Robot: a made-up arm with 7 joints.
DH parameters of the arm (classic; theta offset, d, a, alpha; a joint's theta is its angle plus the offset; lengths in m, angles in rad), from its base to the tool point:
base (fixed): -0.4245 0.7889 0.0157 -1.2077
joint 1: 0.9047 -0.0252 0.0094 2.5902
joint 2: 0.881 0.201 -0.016 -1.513
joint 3: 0 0.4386 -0.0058 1.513
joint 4: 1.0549 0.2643 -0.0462 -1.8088
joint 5: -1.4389 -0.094 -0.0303 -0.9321
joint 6: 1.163 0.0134 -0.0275 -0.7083
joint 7: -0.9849 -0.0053 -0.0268 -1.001
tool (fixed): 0.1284 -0.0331 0 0
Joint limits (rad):
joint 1: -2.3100..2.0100
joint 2: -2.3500..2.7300
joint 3: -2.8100..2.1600
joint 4: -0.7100..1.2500
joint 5: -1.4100..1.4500
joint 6: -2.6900..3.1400
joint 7: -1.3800..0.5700
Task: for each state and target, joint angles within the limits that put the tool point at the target. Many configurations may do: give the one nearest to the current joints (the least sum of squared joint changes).
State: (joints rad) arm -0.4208 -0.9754 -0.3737 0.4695 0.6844 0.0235 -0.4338
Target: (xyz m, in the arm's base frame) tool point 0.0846 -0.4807 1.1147
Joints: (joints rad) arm -0.3053 -1.0217 -0.4245 0.2795 0.4844 -0.1681 -0.4326
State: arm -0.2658 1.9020 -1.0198 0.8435 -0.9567 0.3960 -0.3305
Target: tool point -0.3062 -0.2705 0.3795
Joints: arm -0.0767 1.8566 -1.8351 0.9883 -1.1674 0.2984 -0.3088
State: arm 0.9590 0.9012 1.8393 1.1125 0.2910 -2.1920 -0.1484
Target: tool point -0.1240 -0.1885 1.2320
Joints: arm 0.6862 1.0637 2.0077 1.0373 0.3322 -2.1651 -0.1455
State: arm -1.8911 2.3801 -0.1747 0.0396 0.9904 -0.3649 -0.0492
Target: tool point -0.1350 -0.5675 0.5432
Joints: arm -1.6225 1.8371 -0.4645 -0.2422 1.0796 -0.1608 0.0997
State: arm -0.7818 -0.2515 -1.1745 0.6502 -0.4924 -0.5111 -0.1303
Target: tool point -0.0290 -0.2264 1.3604
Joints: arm -0.5083 -0.9299 -1.6606 1.1264 -0.9341 -0.7900 -0.1674
